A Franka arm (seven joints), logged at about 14 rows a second.
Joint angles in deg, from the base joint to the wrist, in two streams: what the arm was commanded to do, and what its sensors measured. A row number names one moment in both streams.
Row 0, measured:
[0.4, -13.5, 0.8, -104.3, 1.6, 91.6, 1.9]
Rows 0 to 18, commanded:
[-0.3, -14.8, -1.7, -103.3, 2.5, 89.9, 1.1]
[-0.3, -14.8, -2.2, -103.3, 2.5, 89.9, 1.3]
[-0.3, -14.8, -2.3, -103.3, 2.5, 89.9, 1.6]
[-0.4, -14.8, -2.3, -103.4, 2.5, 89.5, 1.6]
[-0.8, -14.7, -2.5, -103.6, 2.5, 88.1, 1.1]
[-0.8, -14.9, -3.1, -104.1, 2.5, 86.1, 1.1]
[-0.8, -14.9, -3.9, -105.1, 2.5, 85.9, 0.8]
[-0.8, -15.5, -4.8, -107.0, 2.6, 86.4, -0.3]
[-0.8, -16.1, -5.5, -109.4, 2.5, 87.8, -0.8]
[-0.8, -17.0, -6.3, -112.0, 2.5, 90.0, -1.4]
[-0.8, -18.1, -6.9, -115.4, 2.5, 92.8, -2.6]
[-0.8, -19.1, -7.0, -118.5, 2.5, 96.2, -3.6]
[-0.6, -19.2, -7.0, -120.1, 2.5, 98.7, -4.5]
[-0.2, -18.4, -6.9, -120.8, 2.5, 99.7, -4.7]
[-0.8, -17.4, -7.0, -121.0, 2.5, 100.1, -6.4]
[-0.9, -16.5, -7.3, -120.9, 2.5, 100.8, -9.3]
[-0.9, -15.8, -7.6, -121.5, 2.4, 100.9, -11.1]
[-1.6, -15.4, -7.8, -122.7, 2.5, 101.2, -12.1]
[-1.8, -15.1, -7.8, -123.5, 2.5, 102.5, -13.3]
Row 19, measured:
[-0.6, -15.4, -7.6, -121.7, 1.7, 100.4, -9.8]
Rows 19 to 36, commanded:
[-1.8, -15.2, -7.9, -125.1, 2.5, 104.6, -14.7]
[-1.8, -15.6, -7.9, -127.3, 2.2, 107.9, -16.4]
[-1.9, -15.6, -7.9, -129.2, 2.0, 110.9, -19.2]
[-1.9, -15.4, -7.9, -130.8, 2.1, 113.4, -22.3]
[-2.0, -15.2, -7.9, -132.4, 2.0, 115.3, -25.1]
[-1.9, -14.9, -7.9, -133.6, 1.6, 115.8, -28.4]
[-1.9, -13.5, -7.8, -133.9, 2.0, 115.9, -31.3]
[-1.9, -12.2, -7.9, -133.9, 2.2, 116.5, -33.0]
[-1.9, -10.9, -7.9, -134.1, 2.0, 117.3, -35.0]
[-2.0, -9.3, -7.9, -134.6, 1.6, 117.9, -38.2]
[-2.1, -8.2, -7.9, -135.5, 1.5, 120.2, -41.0]
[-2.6, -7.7, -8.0, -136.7, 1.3, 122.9, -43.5]
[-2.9, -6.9, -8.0, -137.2, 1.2, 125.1, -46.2]
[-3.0, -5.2, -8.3, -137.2, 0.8, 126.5, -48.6]
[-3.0, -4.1, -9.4, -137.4, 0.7, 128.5, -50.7]
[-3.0, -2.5, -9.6, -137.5, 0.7, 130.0, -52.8]
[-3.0, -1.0, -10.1, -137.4, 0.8, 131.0, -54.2]
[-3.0, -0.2, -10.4, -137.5, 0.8, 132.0, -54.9]
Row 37, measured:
[-2.6, -2.2, -9.9, -137.5, 1.1, 129.7, -51.9]
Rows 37 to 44, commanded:
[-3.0, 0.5, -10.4, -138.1, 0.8, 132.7, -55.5]
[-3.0, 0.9, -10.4, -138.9, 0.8, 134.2, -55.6]
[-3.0, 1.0, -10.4, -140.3, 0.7, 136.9, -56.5]
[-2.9, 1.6, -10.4, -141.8, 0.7, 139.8, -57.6]
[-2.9, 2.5, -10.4, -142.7, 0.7, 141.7, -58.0]
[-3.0, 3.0, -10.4, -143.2, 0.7, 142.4, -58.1]
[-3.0, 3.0, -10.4, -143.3, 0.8, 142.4, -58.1]
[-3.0, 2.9, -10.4, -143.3, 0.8, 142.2, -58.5]
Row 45, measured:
[-2.6, 3.3, -10.4, -142.6, 1.1, 141.2, -57.0]
